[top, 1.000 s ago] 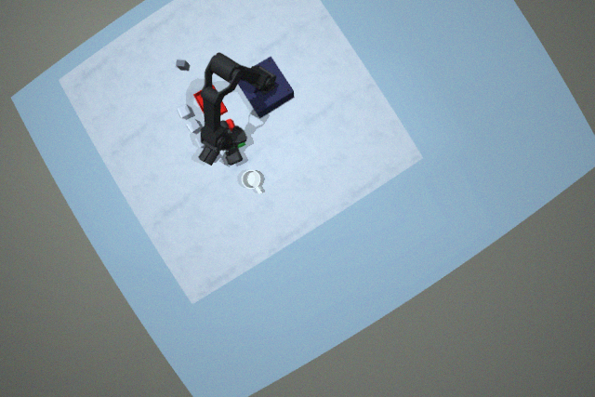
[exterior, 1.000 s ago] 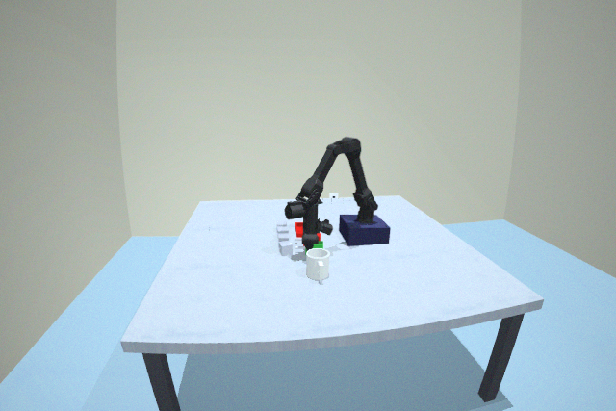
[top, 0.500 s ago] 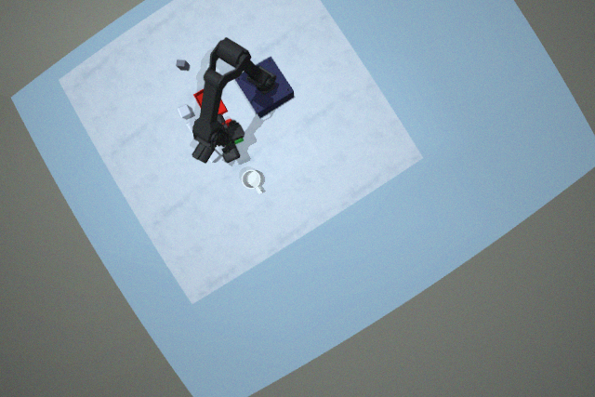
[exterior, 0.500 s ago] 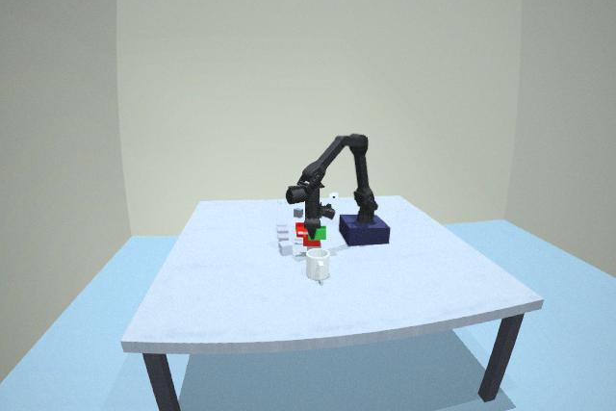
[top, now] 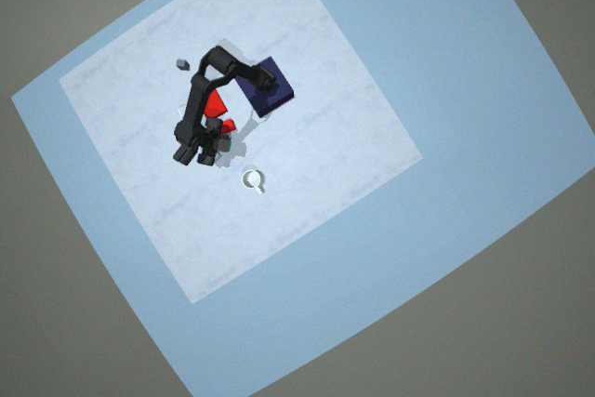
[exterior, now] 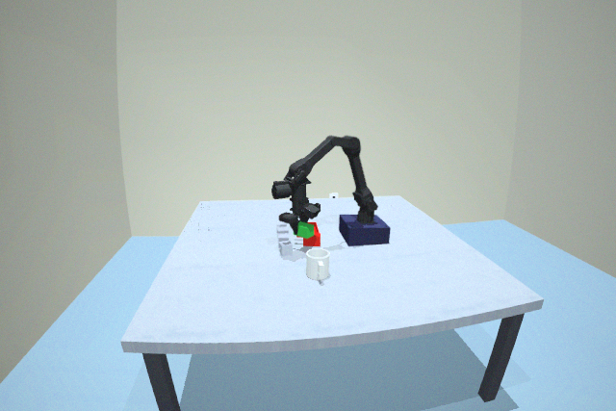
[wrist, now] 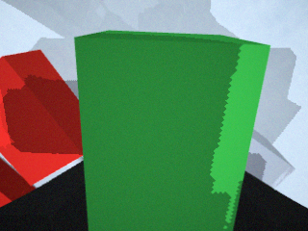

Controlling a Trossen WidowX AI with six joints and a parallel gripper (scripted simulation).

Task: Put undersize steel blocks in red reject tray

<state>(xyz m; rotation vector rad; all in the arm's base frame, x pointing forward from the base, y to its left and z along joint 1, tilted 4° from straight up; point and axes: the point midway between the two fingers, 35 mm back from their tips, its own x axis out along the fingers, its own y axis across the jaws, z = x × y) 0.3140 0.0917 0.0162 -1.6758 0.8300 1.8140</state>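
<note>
Right now my gripper tip is 20 mm below the green GO gauge, 10 mm to the left of it and 10 mm short of it. Also, from my gripper tip: white mug (220 mm to the left, 50 mm below, 30 mm behind); red reject tray (200 mm to the right, 70 mm below, 60 mm behind); red block (70 mm to the right, 60 mm below, 30 mm behind).
</note>
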